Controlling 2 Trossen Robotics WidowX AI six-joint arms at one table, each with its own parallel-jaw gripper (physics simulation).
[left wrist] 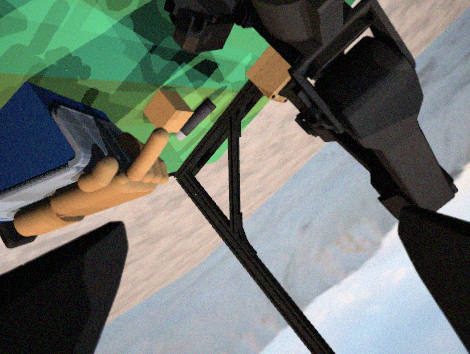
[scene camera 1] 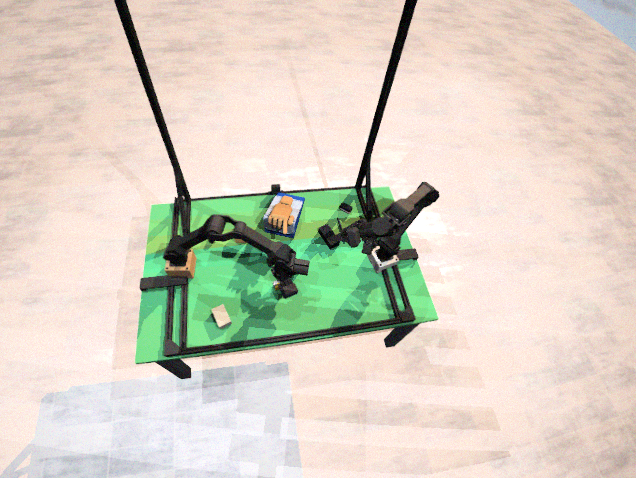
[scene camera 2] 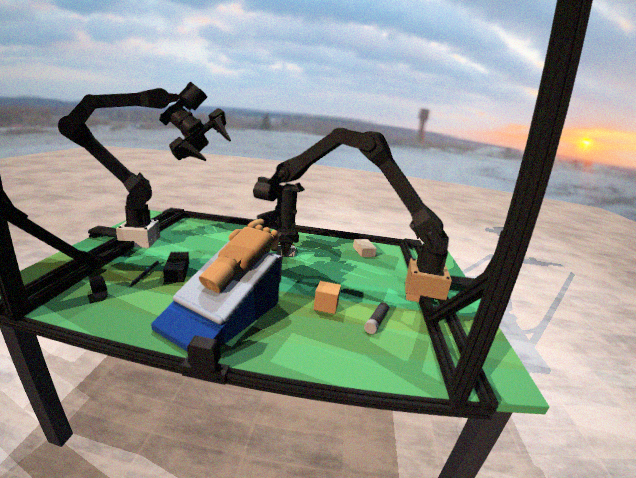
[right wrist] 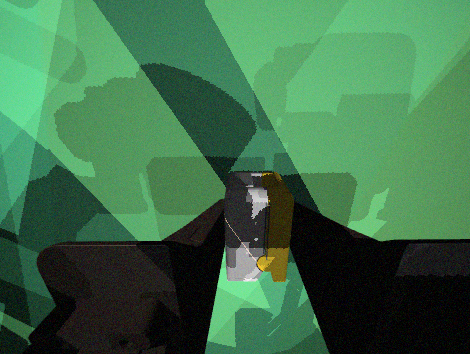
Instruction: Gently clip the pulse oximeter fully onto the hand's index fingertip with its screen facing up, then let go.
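Frame: origin at the left arm's base, x ahead, y left, z up, level; centimetres.
Where they show: left gripper, fingertip midpoint: (left wrist: 263,227) (scene camera 1: 336,235) (scene camera 2: 218,150); right gripper, fingertip midpoint: (scene camera 1: 281,284) (scene camera 2: 283,253) (right wrist: 254,205); left arm's base, origin of the base link: (scene camera 1: 384,254) (scene camera 2: 138,223); right arm's base, origin of the base link: (left wrist: 292,84) (scene camera 1: 178,259) (scene camera 2: 430,268).
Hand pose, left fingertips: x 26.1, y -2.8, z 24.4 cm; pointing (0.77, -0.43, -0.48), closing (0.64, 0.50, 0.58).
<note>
Each offset is from my left fingertips to the centre of the thing.
The pulse oximeter @(dx +21.1, dy -1.2, dz -28.7 cm) (right wrist: 245,235) has a grey-white half and a yellow half side by side; its screen does not show. My right gripper (right wrist: 254,205) (scene camera 2: 287,248) is shut on it, one finger against each half, low over the table on the far side of the hand in scene camera 2. The orange hand (scene camera 1: 282,209) (scene camera 2: 246,246) (left wrist: 100,197) lies on a blue wedge (scene camera 2: 262,303) (left wrist: 30,140) with a pale top. Its index finger (left wrist: 150,154) sticks out in the left wrist view. My left gripper (scene camera 2: 216,149) (left wrist: 263,227) is open and empty, high above the table.
An orange cube @(dx +30.3, dy -29.6, dz -27.8 cm) (scene camera 2: 326,297) (left wrist: 167,107) and a dark cylinder @(dx +40.9, dy -35.6, dz -29.0 cm) (scene camera 2: 377,317) (left wrist: 196,119) lie right of the wedge in scene camera 2. A beige block @(dx +47.5, dy +4.5, dz -28.8 cm) (scene camera 1: 221,316) (scene camera 2: 364,247) lies farther back there. A black box @(dx -7.9, dy -16.4, dz -28.6 cm) (scene camera 2: 175,267) and a thin pen @(dx -15.9, dy -19.1, dz -29.9 cm) (scene camera 2: 144,273) lie left of the wedge.
</note>
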